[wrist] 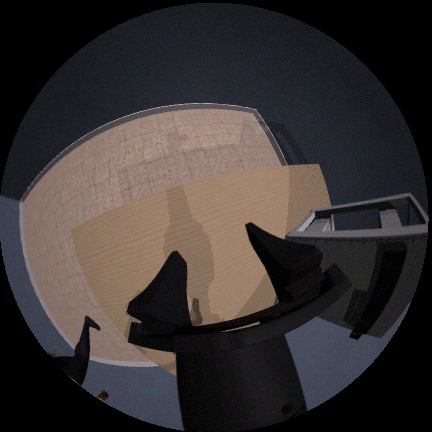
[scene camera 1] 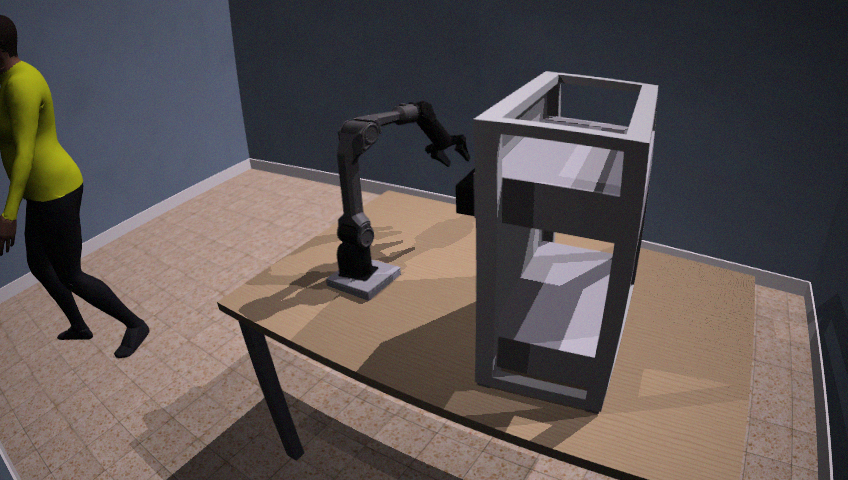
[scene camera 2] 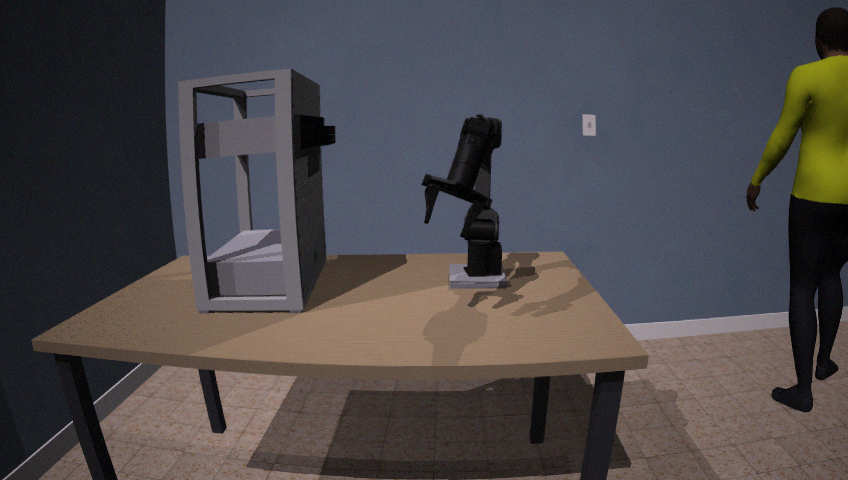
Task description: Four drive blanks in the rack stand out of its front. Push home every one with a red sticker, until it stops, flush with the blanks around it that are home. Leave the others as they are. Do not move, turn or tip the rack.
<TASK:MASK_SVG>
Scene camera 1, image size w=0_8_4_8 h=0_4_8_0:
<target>my gripper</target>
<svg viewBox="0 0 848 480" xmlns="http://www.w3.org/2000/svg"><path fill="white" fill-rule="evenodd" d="M429 138L432 144L426 146L425 151L427 154L431 153L432 159L438 160L449 167L451 162L443 150L456 144L455 151L460 153L467 162L470 160L464 135L450 136L443 127L443 131L438 136Z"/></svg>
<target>grey rack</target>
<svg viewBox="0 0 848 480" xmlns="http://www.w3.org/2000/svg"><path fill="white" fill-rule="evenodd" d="M545 71L474 119L475 168L455 186L456 213L476 218L475 382L486 388L492 386L584 408L586 412L598 414L602 410L614 369L637 272L651 176L658 85ZM501 369L587 387L588 390L515 375ZM555 234L614 243L613 254L555 243ZM561 83L640 93L629 127L561 117Z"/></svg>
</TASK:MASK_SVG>
